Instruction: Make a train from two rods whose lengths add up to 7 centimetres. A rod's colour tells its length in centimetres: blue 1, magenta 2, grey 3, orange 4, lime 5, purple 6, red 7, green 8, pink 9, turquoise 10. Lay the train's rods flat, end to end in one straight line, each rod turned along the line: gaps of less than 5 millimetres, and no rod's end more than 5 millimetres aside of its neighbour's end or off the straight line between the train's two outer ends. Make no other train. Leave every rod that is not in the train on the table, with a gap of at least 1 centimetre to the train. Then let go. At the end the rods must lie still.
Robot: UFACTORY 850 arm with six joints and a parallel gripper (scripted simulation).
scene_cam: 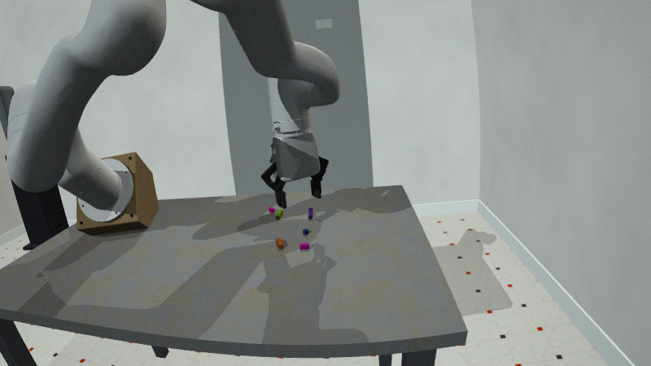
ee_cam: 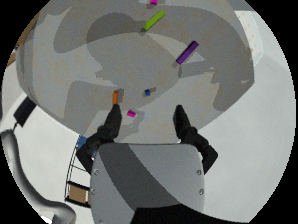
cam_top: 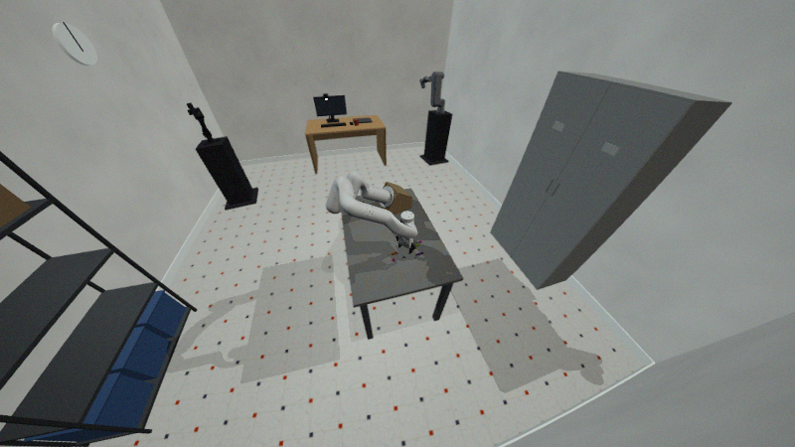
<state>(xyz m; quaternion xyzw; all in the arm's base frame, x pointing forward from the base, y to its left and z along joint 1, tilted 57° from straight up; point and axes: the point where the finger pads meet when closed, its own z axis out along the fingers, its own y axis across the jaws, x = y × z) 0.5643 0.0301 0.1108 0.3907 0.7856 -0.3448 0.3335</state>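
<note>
My gripper is now 80 mm above the blue rod, 10 mm to the left of it and 10 mm short of it. Also, from my hand: lime rod: 130 mm to the left, 80 mm below, 60 mm behind; then orange rod: 80 mm below, 60 mm to the right, 50 mm behind; then purple rod: 110 mm to the left, 80 mm below, 20 mm ahead.
</note>
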